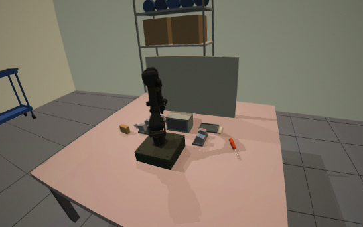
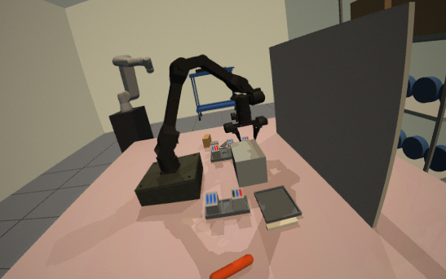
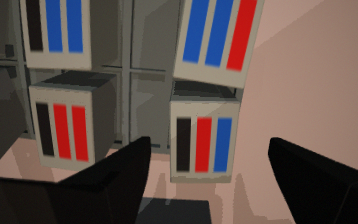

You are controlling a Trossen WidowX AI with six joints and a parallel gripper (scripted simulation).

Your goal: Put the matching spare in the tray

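Right now the dark flat tray is 35 cm to the right of my gripper tip, 7 cm ahead of it and 5 cm below it. Round my gripper tip: small brown block: 22 cm behind, 15 cm to the left, 3 cm below; then upright grey panel: 23 cm ahead, 17 cm above, 13 cm to the right; then mounted unit: 16 cm to the right, 1 cm behind.
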